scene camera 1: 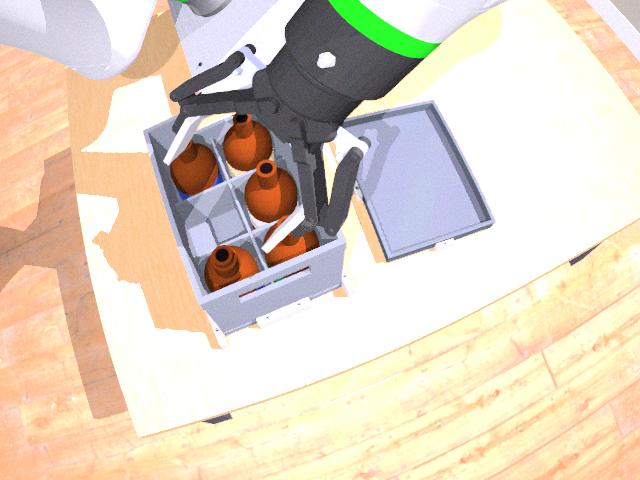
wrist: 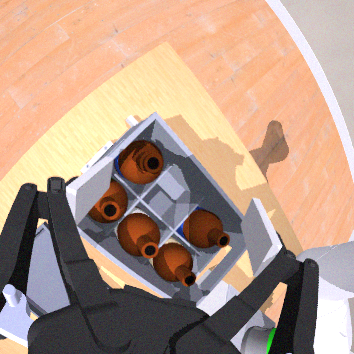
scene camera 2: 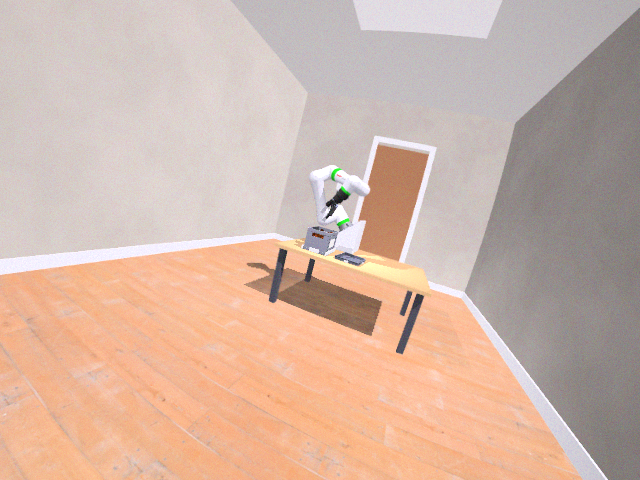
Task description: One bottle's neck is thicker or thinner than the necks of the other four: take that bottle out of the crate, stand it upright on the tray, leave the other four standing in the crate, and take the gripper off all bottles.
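Seen in the pictures: gripper, fingertip midpoint: [scene camera 1: 221, 196] [wrist: 178, 192] [scene camera 2: 322, 216]; arm's base, link origin: [wrist: 252, 352] [scene camera 2: 346, 229].
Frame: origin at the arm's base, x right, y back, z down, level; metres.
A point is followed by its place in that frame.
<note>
A grey crate [scene camera 1: 325, 264] @(x -0.053, y -0.541, z 0.062 m) [scene camera 2: 321, 245] @(x -0.034, y -0.545, z 0.121 m) [wrist: 197, 170] @(x 0.116, y -0.464, z 0.025 m) holds five upright brown bottles. The front left bottle [scene camera 1: 232, 271] @(x 0.060, y -0.528, z 0.046 m) [wrist: 135, 167] @(x 0.048, y -0.515, z 0.063 m) has a stepped, ringed-looking neck. The others are front right [scene camera 1: 305, 246] @(x -0.035, y -0.511, z 0.066 m) [wrist: 112, 194] @(x -0.004, y -0.503, z 0.062 m), middle right [scene camera 1: 271, 198] @(x -0.008, y -0.435, z 0.067 m) [wrist: 136, 232] @(x -0.009, y -0.431, z 0.064 m), back right [scene camera 1: 248, 147] @(x 0.007, y -0.346, z 0.068 m) [wrist: 171, 260] @(x 0.007, y -0.346, z 0.068 m) and back left [scene camera 1: 195, 167] @(x 0.086, y -0.357, z 0.065 m) [wrist: 201, 227] @(x 0.085, y -0.360, z 0.068 m). The middle left compartment is empty. Which neck differs in thickness, I cannot tell surely. My gripper [scene camera 1: 217, 205] @(x 0.044, y -0.499, z -0.090 m) [scene camera 2: 328, 211] @(x 0.044, y -0.499, z -0.090 m) [wrist: 178, 192] @(x 0.044, y -0.499, z -0.090 m) is wide open above the crate and partly hides the front right and back left bottles in the scene camera 1 view. The grey tray [scene camera 1: 423, 186] @(x -0.250, y -0.413, z 0.184 m) [scene camera 2: 350, 259] @(x -0.236, y -0.380, z 0.186 m) holds no bottle.
The crate and tray stand side by side on a wooden table [scene camera 1: 413, 299] @(x -0.176, y -0.585, z 0.189 m) [scene camera 2: 392, 271] @(x -0.567, y -0.274, z 0.189 m) [wrist: 100, 125] @(x 0.054, y -0.606, z 0.189 m). Small white brackets sit at their edges. The crate has raised walls and thin dividers. The robot's white arm [scene camera 1: 67, 31] @(x 0.200, y -0.265, z -0.194 m) [scene camera 2: 317, 191] @(x 0.231, y -0.330, z -0.280 m) stands behind the crate.
</note>
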